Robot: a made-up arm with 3 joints.
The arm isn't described. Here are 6 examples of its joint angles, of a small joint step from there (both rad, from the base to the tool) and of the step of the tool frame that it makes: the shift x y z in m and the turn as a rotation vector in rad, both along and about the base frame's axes.
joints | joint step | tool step
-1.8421 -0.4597 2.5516 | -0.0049 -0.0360 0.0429 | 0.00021 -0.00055 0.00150 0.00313 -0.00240 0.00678
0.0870 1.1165 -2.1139 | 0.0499 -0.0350 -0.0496 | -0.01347 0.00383 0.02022 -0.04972 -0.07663 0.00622
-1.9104 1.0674 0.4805 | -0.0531 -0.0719 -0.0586 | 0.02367 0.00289 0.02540 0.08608 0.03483 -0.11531
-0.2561 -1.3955 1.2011 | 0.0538 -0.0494 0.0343 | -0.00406 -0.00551 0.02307 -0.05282 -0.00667 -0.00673
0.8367 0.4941 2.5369 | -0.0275 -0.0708 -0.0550 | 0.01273 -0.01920 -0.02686 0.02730 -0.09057 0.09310
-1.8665 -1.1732 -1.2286 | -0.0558 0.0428 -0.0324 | 0.00323 0.02104 0.00866 0.05242 -0.01135 0.01308
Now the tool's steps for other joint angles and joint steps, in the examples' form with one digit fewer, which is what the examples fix.
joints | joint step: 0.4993 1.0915 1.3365 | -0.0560 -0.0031 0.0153
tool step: 0.0007 0.0045 -0.0261 0.0554 0.0025 -0.0020
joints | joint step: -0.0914 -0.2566 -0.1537 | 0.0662 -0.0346 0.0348
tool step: -0.0003 -0.0037 0.0244 -0.0653 0.0101 -0.0041
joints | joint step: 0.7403 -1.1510 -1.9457 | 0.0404 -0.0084 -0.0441
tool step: 0.0019 0.0009 0.0094 -0.0400 -0.0323 0.0333
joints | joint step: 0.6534 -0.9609 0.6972 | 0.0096 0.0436 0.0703
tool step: 0.0076 -0.0107 -0.0135 -0.0086 0.0921 -0.0696
